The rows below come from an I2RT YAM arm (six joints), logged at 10 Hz.
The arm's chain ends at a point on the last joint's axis. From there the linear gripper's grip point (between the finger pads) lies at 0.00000 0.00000 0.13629 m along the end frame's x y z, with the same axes.
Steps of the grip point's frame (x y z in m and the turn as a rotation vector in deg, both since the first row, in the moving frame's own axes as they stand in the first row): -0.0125, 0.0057, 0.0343, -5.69, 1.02, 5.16; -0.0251, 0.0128, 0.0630, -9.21, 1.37, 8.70; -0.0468, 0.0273, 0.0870, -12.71, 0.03, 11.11; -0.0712, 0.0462, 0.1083, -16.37, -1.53, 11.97; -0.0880, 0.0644, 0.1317, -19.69, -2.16, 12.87; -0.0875, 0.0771, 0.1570, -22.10, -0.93, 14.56; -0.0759, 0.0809, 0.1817, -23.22, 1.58, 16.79; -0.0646, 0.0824, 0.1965, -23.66, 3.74, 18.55; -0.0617, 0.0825, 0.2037, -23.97, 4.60, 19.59; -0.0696, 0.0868, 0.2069, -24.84, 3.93, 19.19; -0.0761, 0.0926, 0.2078, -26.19, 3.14, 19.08
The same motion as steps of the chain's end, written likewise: -0.0143, -0.0079, 0.0350, -5.69, 1.02, 5.16; -0.0267, -0.0092, 0.0648, -9.21, 1.37, 8.70; -0.0440, -0.0025, 0.0903, -12.71, 0.03, 11.11; -0.0636, 0.0084, 0.1139, -16.37, -1.53, 11.97; -0.0778, 0.0194, 0.1397, -19.69, -2.16, 12.87; -0.0788, 0.0267, 0.1670, -22.10, -0.93, 14.56; -0.0716, 0.0274, 0.1927, -23.22, 1.58, 16.79; -0.0642, 0.0273, 0.2081, -23.66, 3.74, 18.55; -0.0626, 0.0265, 0.2158, -23.97, 4.60, 19.59; -0.0688, 0.0291, 0.2197, -24.84, 3.93, 19.19; -0.0731, 0.0324, 0.2219, -26.19, 3.14, 19.08
